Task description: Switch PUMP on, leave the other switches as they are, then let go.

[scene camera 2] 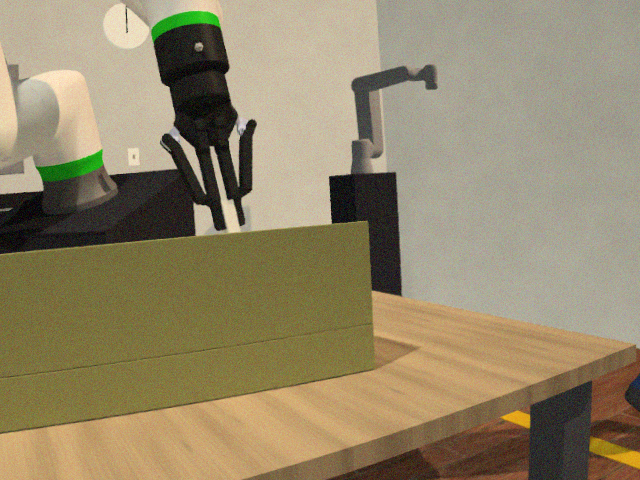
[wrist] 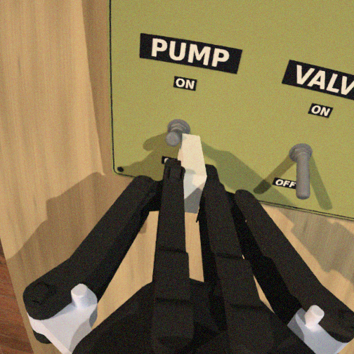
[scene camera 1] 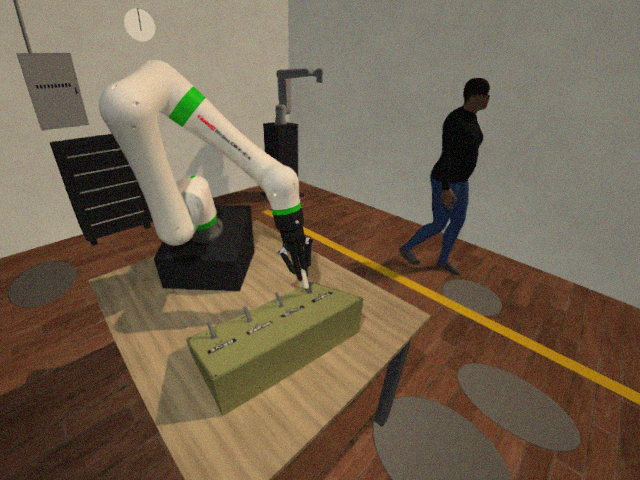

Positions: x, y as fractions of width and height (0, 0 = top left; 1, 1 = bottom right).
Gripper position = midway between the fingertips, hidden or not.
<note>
In view: the gripper (scene camera 1: 0.48, 0.60) and a switch box (wrist: 0.73, 0.26).
The gripper is seen too in the wrist view (wrist: 0.53, 0.43).
</note>
